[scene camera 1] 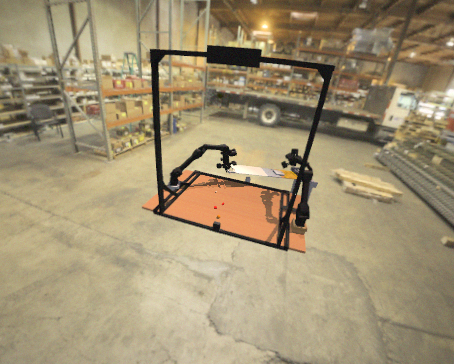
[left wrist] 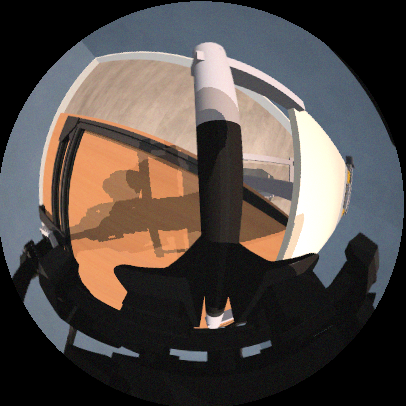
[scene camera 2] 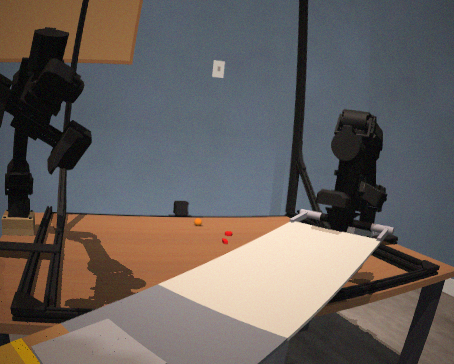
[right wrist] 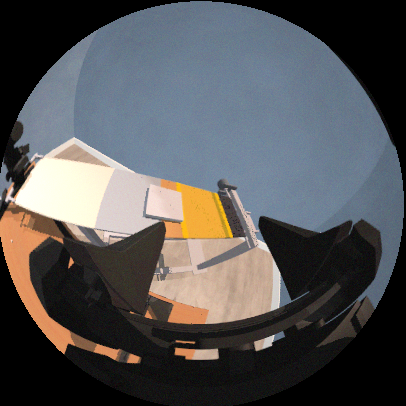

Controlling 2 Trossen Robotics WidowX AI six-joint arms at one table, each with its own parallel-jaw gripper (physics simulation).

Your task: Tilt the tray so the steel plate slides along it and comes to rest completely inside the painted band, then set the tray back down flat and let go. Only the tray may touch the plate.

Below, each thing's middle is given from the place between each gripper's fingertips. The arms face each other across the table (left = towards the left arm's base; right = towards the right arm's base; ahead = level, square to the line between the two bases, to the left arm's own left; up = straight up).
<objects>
Now: the steel plate (scene camera 2: pixel 105 334) 130 mm ahead of my right hand, 90 mm to the left of it and 180 mm below it.
I see my left gripper 450 mm to the left of the steel plate, 350 mm short of it and 20 mm above it.
</objects>
